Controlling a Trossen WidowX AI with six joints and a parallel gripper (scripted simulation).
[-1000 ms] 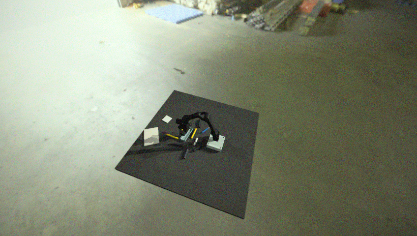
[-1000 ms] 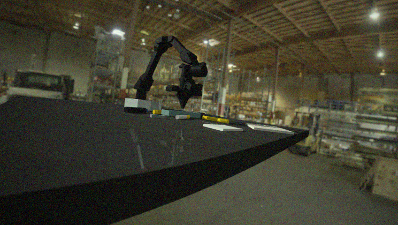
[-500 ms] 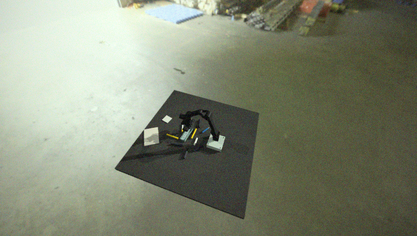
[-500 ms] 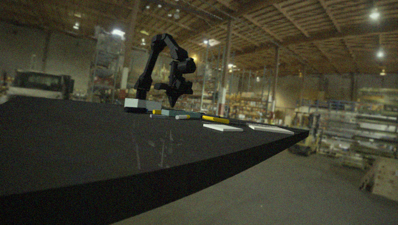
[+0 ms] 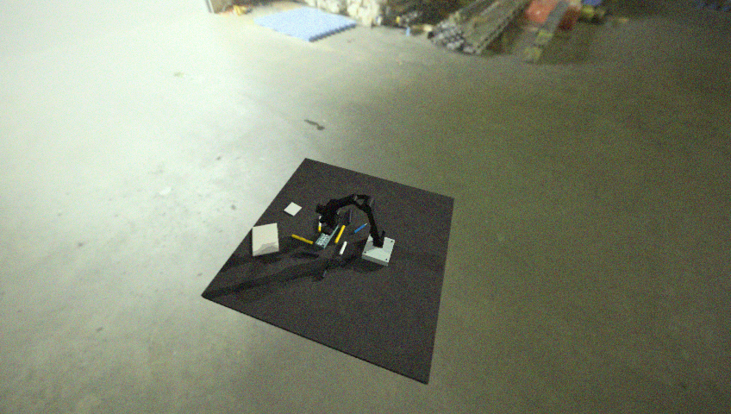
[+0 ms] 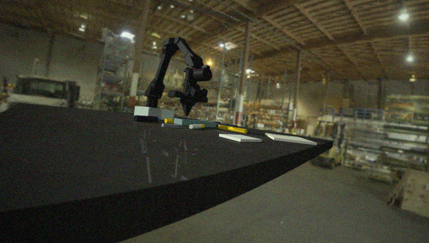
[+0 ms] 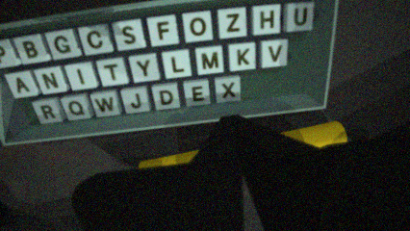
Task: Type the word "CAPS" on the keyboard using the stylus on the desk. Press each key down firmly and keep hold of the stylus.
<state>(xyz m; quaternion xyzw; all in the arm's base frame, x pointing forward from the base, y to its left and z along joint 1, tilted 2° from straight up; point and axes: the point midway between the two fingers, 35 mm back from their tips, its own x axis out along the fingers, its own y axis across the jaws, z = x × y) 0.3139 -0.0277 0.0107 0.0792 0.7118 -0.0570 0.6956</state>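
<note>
The blue stylus is 18 cm behind my gripper tip, 11 cm to the right of it and 3 cm below it. From my gripper tip the other things lie so: white marker: 11 cm ahead, 4 cm to the right, 3 cm below; yellow cylinder: 18 cm ahead, 10 cm to the left, 3 cm below.
</note>
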